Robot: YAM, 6 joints.
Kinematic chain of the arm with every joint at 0, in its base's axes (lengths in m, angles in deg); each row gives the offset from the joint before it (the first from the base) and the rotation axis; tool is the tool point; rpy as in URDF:
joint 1: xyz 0 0 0.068 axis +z
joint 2: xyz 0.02 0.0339 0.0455 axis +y
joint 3: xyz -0.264 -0.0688 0 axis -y
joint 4: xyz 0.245 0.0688 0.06 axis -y
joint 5: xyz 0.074 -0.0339 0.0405 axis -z
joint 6: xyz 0.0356 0 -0.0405 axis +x
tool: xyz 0 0 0 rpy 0 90 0
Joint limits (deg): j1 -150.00..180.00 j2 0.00..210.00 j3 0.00..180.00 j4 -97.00..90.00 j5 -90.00..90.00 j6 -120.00..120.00
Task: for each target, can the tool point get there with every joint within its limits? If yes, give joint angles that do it. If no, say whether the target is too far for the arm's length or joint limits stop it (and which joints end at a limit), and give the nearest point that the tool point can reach.
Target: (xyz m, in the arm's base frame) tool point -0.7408 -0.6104 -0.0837
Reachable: no: too far | nearest point -0.4881 -0.4022 -0.0150 | short by 0.335 m
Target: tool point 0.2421 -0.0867 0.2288
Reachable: yes | joints -12.72 75.24 28.46 45.17 61.32 -35.67
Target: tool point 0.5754 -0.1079 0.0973
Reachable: yes | joints -9.98 161.76 145.82 -39.02 10.54 -24.98
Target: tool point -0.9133 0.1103 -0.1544
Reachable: no: too far | nearest point -0.6154 0.0743 -0.0651 | short by 0.313 m
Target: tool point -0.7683 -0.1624 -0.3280
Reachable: no: too far | nearest point -0.5554 -0.0179 -0.2012 | short by 0.287 m
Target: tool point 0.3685 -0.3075 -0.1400
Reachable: yes | joints -42.83 173.76 112.29 -12.72 -44.61 47.03
